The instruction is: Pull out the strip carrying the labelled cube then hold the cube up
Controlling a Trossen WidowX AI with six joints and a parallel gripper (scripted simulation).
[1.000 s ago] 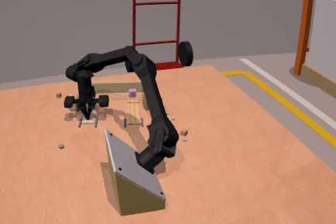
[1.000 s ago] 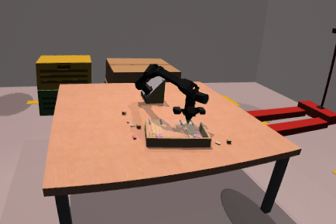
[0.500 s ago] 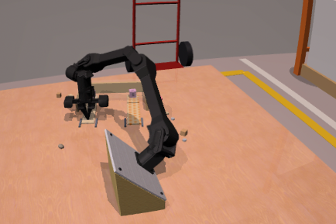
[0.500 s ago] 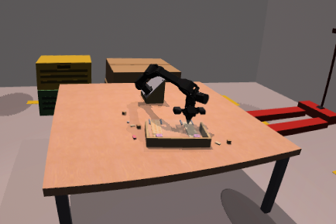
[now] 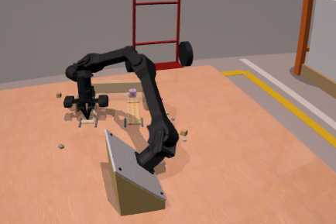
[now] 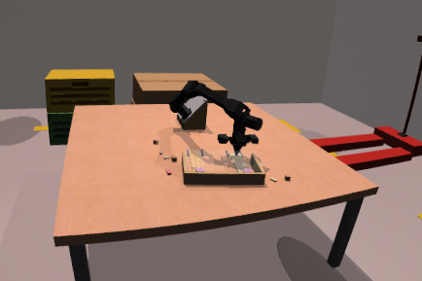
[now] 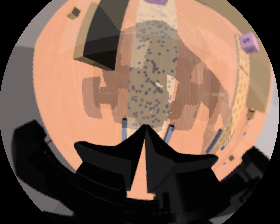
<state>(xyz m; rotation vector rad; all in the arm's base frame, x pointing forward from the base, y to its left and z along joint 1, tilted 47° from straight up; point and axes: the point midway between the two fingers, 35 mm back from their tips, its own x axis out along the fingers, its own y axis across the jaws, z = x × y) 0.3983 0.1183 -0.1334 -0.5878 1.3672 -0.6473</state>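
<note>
My gripper tip is 190 mm past the grey pebble and 110 mm to the right of it.
</note>
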